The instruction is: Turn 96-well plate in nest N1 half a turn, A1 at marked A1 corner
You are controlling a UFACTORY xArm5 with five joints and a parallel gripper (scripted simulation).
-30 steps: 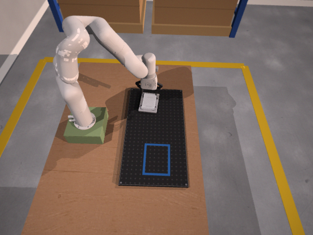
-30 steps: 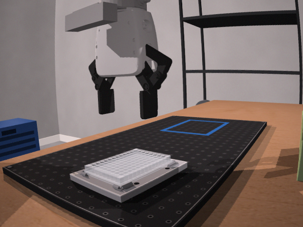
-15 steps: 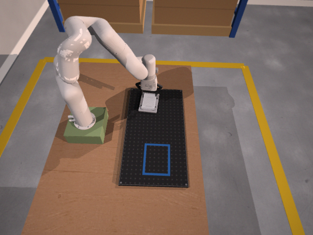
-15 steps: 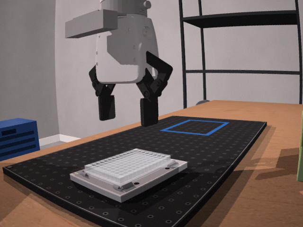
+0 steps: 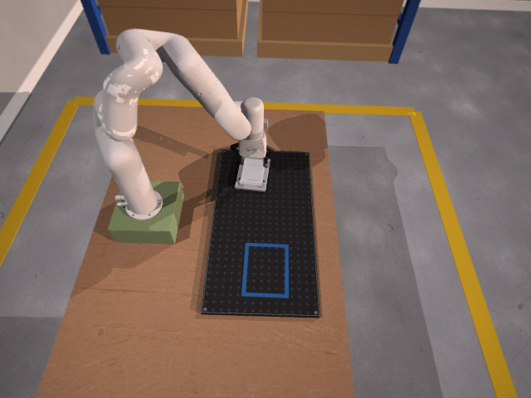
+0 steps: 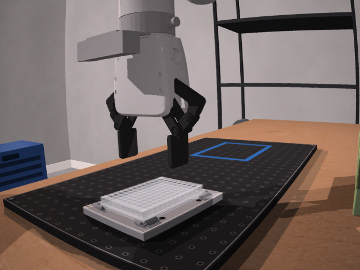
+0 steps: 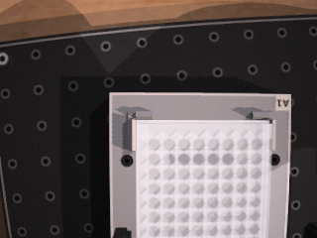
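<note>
The 96-well plate is 6 cm below my hand. From my hand the other things lie so: grey plate nest: 7 cm below; A1 label: 7 cm to the left, 7 cm below, 6 cm ahead.
</note>
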